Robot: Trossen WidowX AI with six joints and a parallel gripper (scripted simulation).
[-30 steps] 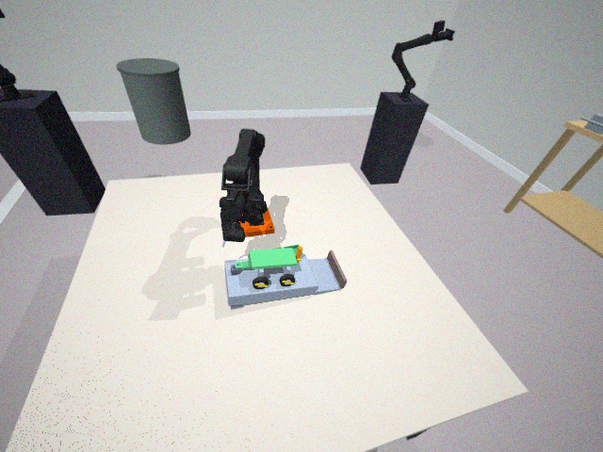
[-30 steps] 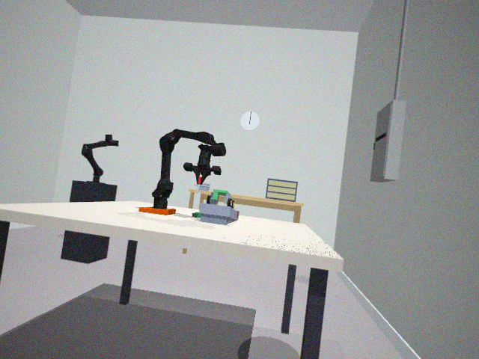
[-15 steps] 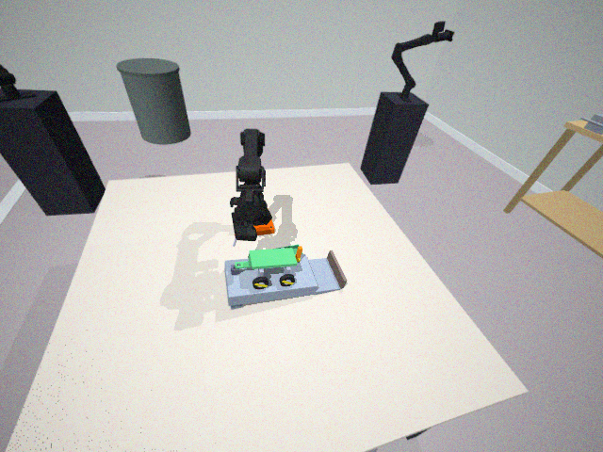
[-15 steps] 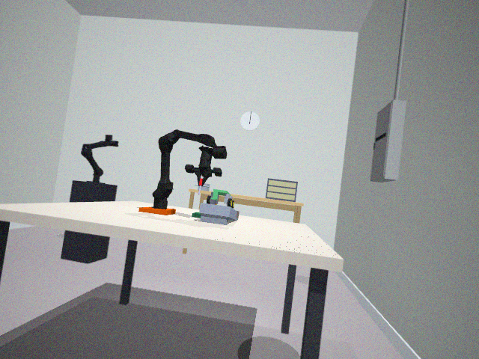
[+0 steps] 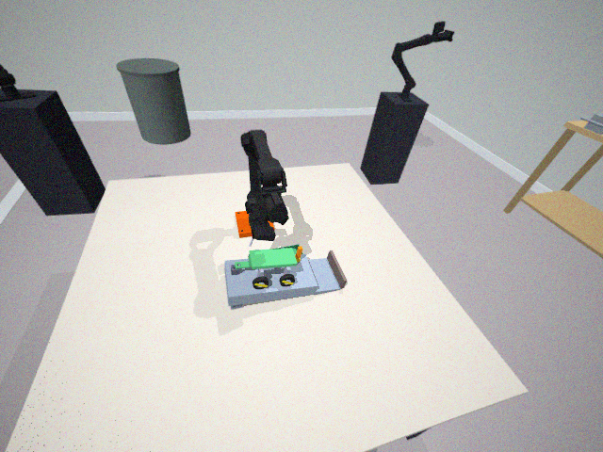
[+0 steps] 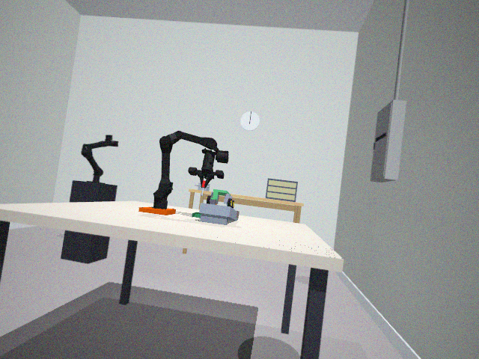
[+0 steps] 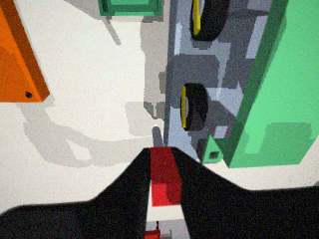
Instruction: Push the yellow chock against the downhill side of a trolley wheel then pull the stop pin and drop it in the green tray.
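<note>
Right now my gripper tip is 4 cm short of the yellow chock, 14 cm to the right of it and 8 cm above it. Round my gripper tip: green-bodied trolley (9 cm ahead, 5 cm to the left, 5 cm below); grey ramp (9 cm ahead, 5 cm to the left, 12 cm below); stop pin (right at my gripper tip).
</note>
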